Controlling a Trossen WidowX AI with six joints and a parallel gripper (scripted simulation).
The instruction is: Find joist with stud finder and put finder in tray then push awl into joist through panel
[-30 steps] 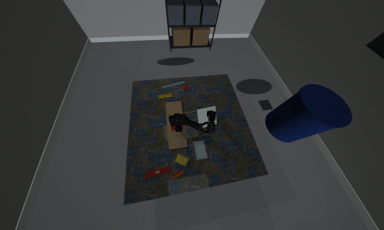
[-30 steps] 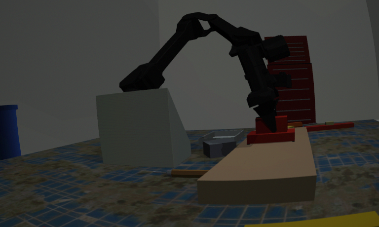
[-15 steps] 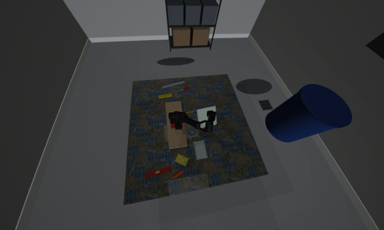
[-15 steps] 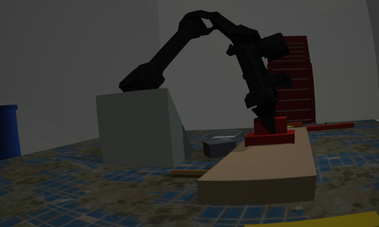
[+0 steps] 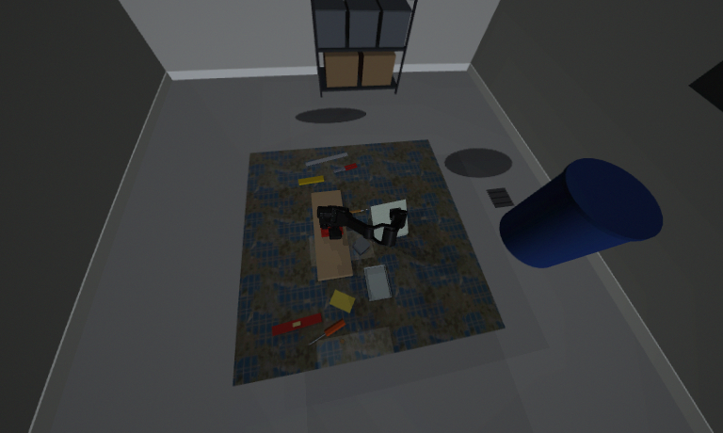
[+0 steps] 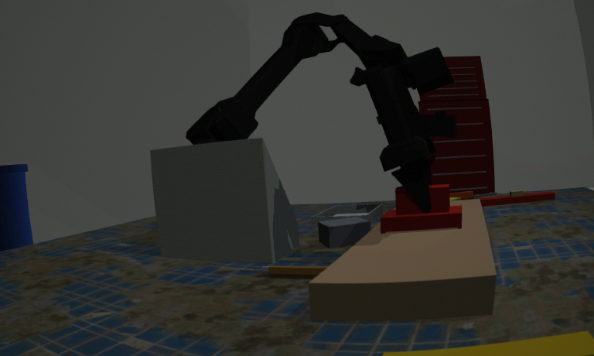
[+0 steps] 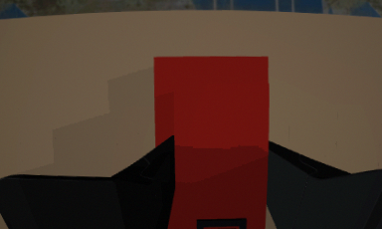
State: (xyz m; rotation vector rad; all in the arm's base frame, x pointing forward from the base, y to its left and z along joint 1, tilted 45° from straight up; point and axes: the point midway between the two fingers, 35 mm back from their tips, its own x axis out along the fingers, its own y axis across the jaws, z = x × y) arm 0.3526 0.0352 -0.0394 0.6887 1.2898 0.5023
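The grey tray is 200 mm behind my gripper tip, 320 mm to the left of it and 50 mm below it. Round my gripper tip: grey block (160 mm behind, 110 mm to the left, 50 mm below); then red stud finder (20 mm behind, 20 mm above); then awl (190 mm behind, 110 mm to the right, 60 mm below).
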